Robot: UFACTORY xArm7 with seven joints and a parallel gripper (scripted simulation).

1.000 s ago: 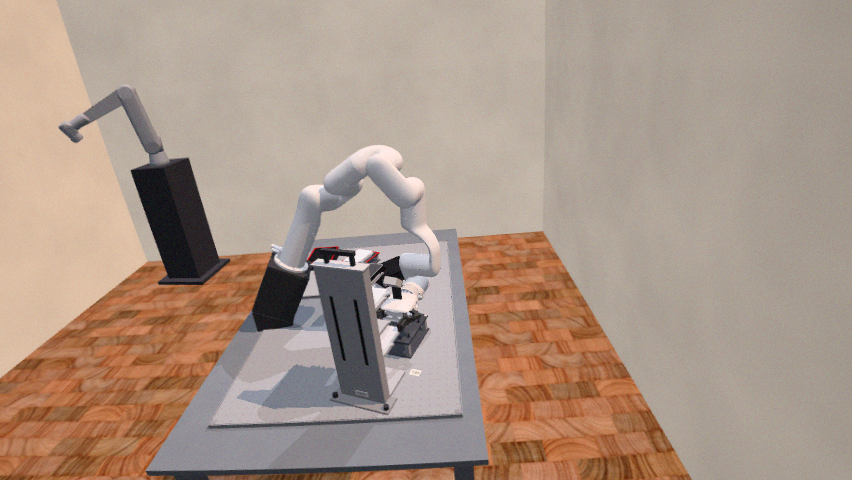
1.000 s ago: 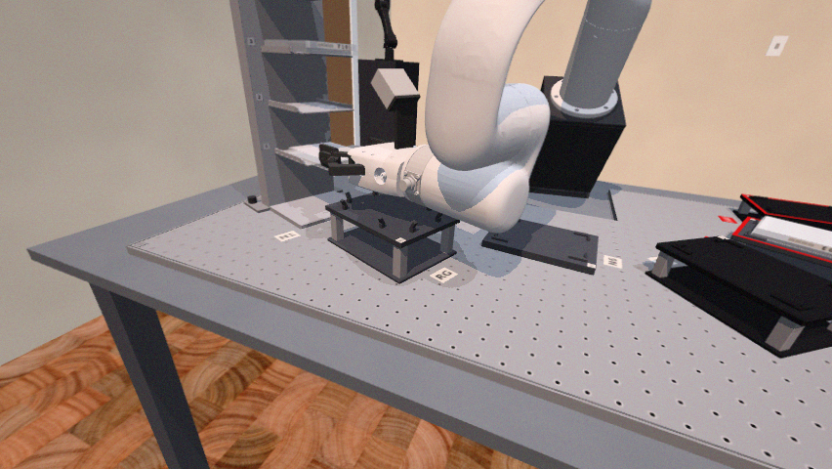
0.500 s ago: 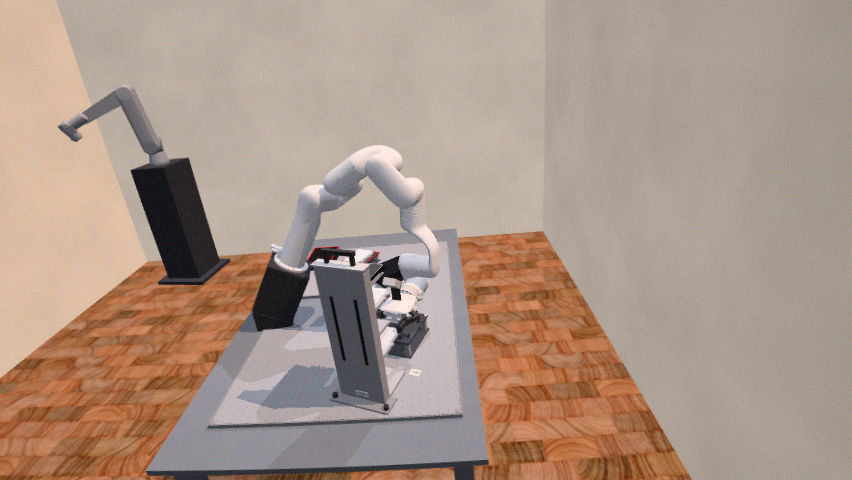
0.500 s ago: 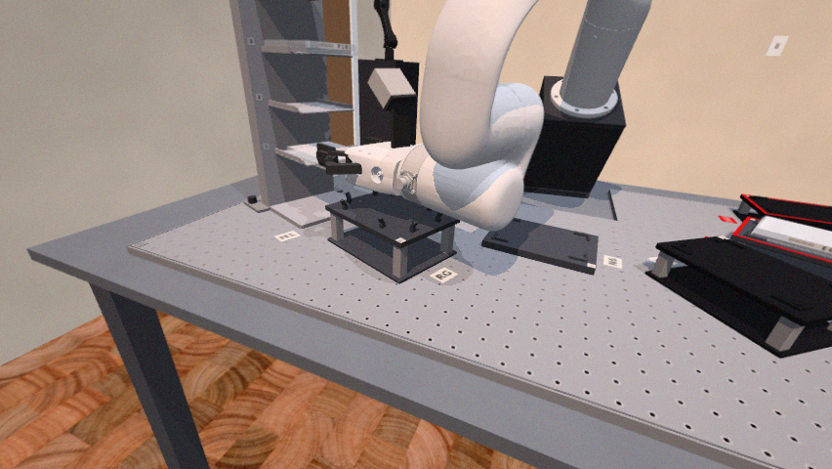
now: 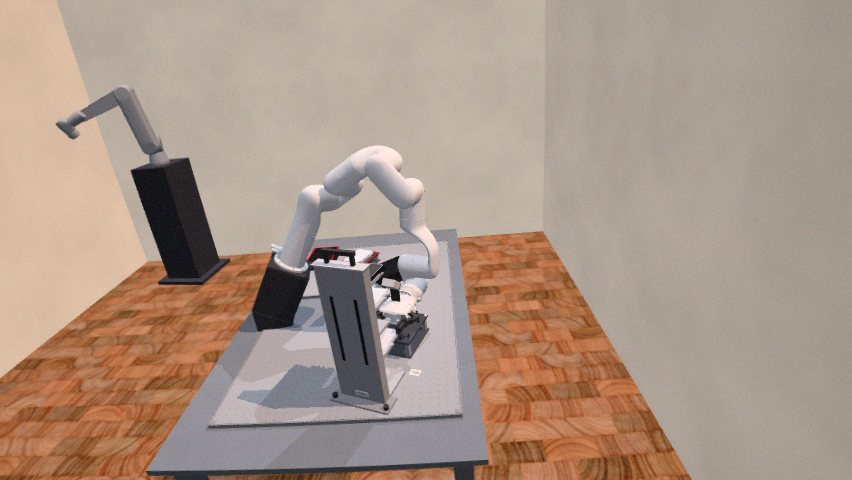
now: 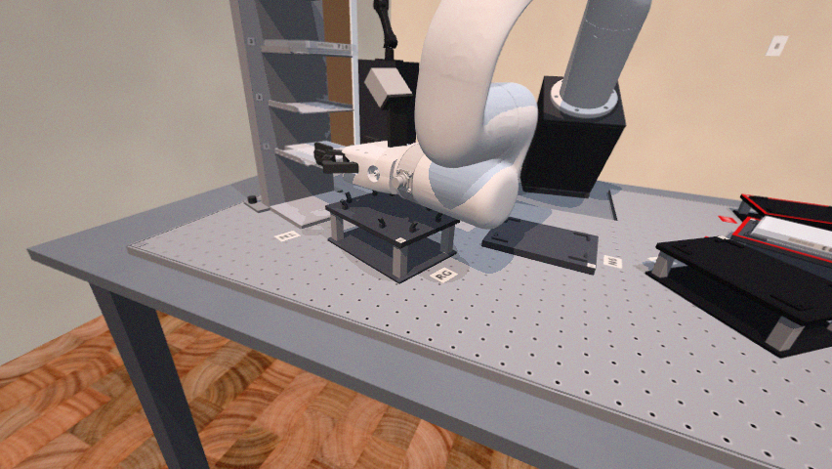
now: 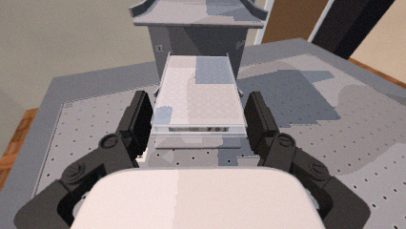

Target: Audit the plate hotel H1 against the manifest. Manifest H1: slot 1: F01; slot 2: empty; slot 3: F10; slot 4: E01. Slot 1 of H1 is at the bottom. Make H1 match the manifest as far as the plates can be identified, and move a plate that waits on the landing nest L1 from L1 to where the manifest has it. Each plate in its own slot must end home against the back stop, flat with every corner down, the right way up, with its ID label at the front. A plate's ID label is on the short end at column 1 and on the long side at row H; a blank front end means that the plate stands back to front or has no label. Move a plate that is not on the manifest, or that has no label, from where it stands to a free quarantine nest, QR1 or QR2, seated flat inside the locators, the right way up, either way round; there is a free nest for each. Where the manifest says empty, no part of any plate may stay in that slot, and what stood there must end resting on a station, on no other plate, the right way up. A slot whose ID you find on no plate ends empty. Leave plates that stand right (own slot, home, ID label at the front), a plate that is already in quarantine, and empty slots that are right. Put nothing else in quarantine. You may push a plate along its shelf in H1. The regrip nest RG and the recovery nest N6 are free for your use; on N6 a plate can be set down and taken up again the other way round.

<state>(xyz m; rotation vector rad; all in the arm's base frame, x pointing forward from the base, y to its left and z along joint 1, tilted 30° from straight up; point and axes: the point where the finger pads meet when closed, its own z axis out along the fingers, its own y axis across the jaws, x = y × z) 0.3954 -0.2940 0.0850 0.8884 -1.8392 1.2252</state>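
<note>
Now: hand 50 mm to the left of the white plate, 20 mm above it and 10 mm past it. Also, from my hand: plate hotel H1 (160 mm to the right, 80 mm above, 40 mm behind); regrip nest RG (100 mm to the left, 70 mm below, 20 mm ahead); black plate (220 mm above, 80 mm to the right, 20 mm behind).
</note>
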